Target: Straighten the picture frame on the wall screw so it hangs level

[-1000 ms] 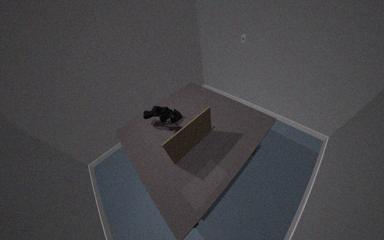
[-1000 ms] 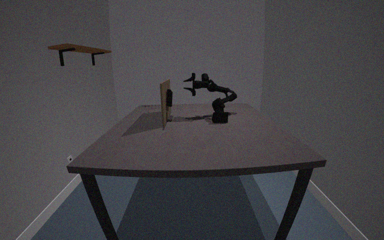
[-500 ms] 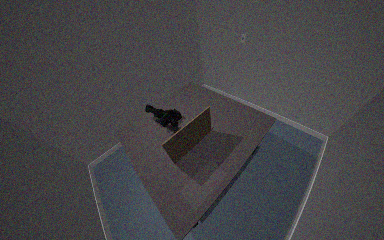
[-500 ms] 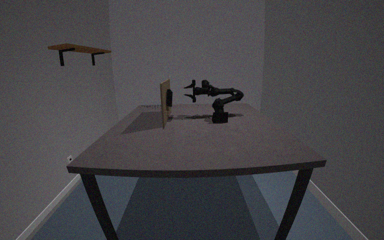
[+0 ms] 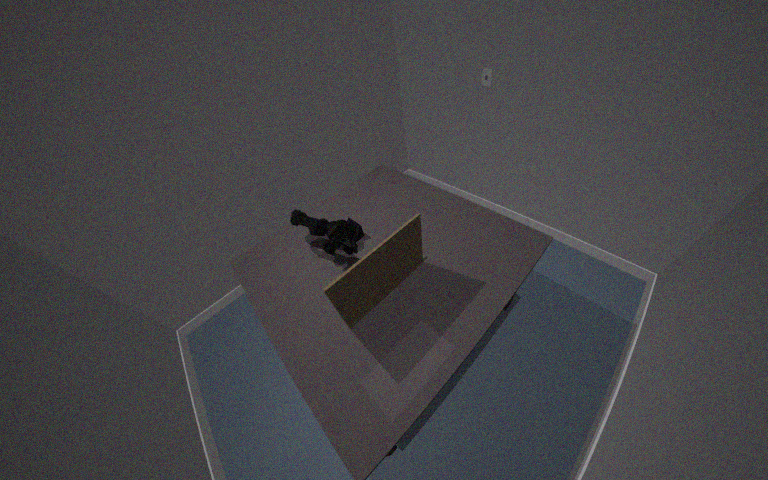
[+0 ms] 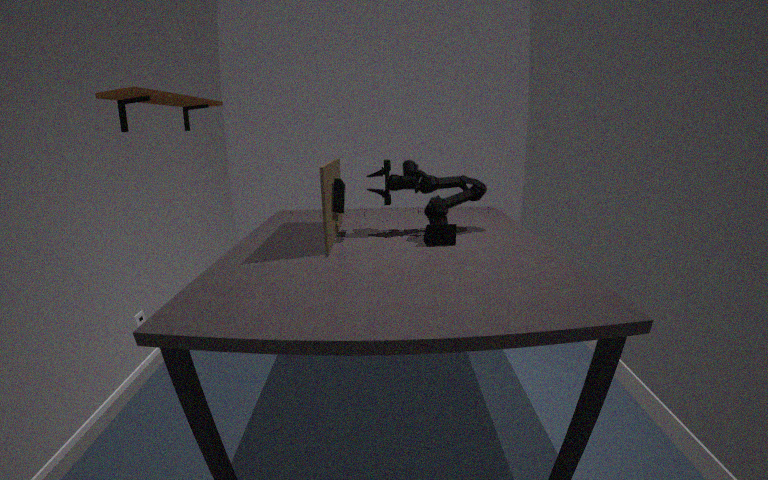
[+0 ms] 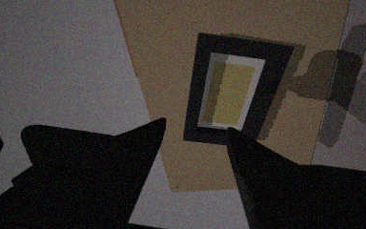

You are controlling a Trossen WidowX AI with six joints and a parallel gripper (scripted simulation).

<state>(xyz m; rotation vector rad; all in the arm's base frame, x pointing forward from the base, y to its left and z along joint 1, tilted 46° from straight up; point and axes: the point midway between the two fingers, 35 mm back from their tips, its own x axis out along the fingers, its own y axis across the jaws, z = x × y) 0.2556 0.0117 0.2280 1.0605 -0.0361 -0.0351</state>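
The picture frame lies 13 cm ahead of my gripper tip, 5 cm below it and 1 cm to the left of it. Also, from my gripper tip: tan wall board: 14 cm ahead, 6 cm below, 2 cm to the left.
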